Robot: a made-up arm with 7 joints.
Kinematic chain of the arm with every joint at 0, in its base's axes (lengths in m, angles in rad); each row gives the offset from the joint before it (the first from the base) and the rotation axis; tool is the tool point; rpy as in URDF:
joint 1: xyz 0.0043 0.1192 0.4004 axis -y
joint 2: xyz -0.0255 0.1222 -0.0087 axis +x
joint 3: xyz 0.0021 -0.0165 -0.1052 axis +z
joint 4: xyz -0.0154 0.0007 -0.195 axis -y
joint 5: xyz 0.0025 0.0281 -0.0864 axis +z
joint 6: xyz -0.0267 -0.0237 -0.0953 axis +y
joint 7: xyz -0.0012 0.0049 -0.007 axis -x
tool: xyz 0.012 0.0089 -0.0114 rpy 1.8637 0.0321 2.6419
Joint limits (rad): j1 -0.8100..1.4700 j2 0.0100..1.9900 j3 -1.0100..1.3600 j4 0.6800..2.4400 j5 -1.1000..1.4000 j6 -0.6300..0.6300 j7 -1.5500..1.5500
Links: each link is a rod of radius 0.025 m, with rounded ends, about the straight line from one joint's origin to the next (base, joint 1, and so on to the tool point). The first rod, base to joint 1, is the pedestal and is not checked.
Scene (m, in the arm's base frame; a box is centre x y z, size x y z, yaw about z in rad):
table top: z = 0
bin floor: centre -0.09 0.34 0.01 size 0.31 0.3 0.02 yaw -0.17
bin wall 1: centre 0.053 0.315 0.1 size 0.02 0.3 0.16 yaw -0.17
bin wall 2: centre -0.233 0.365 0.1 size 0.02 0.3 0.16 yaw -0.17
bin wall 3: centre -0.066 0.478 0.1 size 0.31 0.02 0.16 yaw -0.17
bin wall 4: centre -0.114 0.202 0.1 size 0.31 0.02 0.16 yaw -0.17
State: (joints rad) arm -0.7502 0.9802 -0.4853 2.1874 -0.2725 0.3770 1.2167
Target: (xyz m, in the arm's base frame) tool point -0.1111 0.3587 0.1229
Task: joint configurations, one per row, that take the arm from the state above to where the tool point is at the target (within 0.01 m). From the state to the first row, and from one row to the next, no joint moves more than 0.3 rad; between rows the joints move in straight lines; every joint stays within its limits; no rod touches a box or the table.
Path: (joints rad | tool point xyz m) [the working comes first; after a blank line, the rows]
Joints at the target: -0.8100 0.8906 -0.7279 1.9096 -0.2591 0.3967 1.2357
Straight joint move there: clear.

1: -0.8100 0.8906 -0.7279 1.9096 -0.2591 0.3967 1.2357 | -0.1111 0.3587 0.1229

